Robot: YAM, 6 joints.
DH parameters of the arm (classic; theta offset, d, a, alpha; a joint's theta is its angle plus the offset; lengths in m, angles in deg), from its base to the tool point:
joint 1: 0 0.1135 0.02 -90
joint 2: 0 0 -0.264 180
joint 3: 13.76 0 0.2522 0
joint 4: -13.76 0 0.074 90
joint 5: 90 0 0 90
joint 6: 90 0.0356 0 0
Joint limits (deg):
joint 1: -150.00..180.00
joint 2: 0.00..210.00
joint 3: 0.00..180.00
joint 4: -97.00..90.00
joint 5: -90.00..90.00
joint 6: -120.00..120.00
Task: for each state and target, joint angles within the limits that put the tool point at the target. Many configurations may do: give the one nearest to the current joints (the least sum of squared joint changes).
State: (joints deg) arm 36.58 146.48 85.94 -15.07 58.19 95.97
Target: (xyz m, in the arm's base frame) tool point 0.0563 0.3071 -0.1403
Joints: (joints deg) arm 84.90 162.17 73.57 -17.54 53.92 95.97
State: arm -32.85 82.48 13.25 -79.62 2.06 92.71
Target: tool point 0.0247 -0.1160 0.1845
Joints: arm -73.54 70.47 37.59 -85.67 14.95 92.71
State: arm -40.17 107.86 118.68 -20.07 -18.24 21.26
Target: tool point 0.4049 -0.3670 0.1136
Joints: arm -43.27 143.91 112.84 -16.96 -16.89 21.26
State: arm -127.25 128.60 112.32 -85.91 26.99 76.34
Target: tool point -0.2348 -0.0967 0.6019
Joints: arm -150.00 100.13 153.07 -55.04 70.97 76.34
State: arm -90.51 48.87 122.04 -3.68 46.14 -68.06
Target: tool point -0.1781 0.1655 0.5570
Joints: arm -49.71 23.23 109.73 -12.48 54.07 -68.06
